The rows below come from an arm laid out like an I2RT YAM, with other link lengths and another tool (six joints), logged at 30 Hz.
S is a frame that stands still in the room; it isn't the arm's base.
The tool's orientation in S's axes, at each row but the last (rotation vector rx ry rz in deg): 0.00 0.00 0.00; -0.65 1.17 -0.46; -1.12 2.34 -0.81; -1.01 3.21 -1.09; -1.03 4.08 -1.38; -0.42 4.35 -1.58; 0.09 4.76 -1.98; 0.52 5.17 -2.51
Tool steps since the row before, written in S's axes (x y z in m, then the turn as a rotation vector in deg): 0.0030 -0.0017 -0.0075 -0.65 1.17 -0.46; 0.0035 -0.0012 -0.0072 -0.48 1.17 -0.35; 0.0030 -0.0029 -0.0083 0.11 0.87 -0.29; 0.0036 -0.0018 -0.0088 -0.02 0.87 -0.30; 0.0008 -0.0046 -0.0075 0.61 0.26 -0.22; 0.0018 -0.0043 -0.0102 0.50 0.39 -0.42; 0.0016 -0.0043 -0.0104 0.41 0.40 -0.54; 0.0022 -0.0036 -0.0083 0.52 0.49 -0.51
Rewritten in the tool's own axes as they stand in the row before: 0.0030 -0.0017 -0.0075 -0.65 1.17 -0.46; 0.0037 -0.0011 -0.0071 -0.48 1.17 -0.35; 0.0034 -0.0027 -0.0082 0.11 0.88 -0.27; 0.0041 -0.0016 -0.0086 -0.02 0.87 -0.29; 0.0014 -0.0044 -0.0075 0.62 0.28 -0.17; 0.0027 -0.0042 -0.0101 0.52 0.41 -0.38; 0.0026 -0.0042 -0.0102 0.44 0.41 -0.51; 0.0031 -0.0036 -0.0080 0.54 0.51 -0.47
